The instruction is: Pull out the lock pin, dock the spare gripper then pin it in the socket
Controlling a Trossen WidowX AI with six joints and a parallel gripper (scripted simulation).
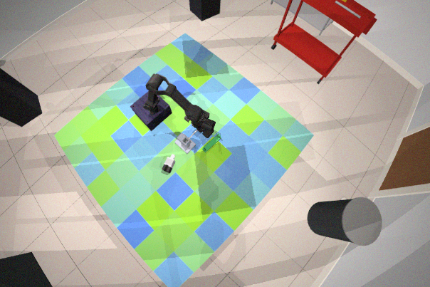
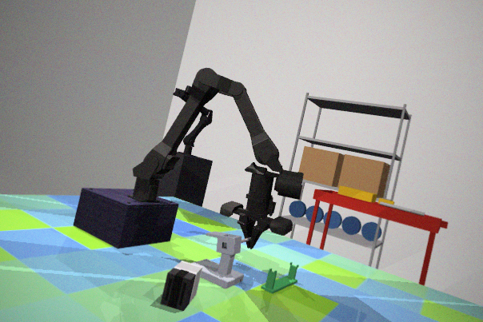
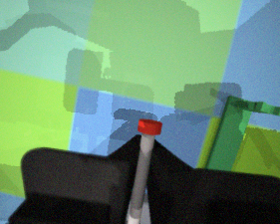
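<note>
My gripper tip is 11 cm short of the green cradle, 3 cm above it and 1 cm to the right of it. From my gripper tip the other things lie so: spare gripper: 27 cm to the right, 7 cm ahead, 2 cm below; grey mount: 13 cm to the right, 2 cm ahead.
</note>
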